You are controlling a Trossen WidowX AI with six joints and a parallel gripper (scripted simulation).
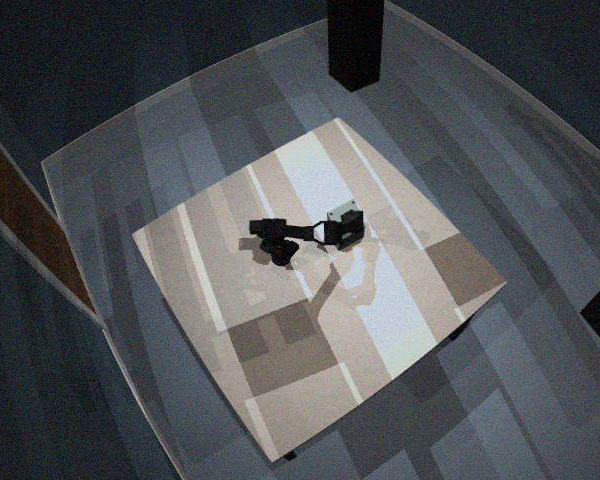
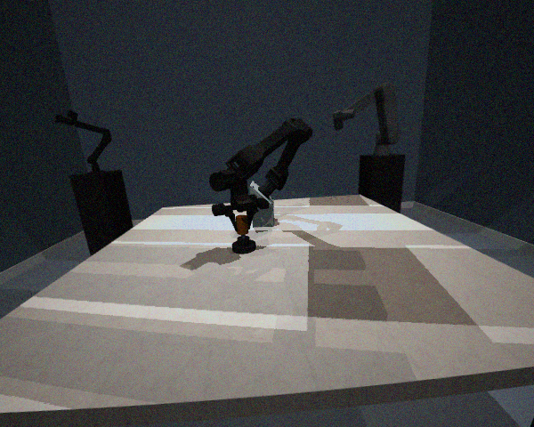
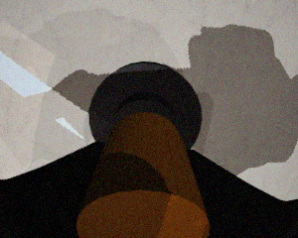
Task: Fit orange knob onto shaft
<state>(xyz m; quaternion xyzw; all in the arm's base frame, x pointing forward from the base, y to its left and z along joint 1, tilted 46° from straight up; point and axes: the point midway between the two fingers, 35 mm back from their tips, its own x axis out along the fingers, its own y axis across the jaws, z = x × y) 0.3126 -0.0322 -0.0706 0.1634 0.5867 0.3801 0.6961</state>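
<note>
The orange knob is 30 mm above my gripper tip. From my gripper tip the other things lie so: round pedestal 40 mm below.
</note>
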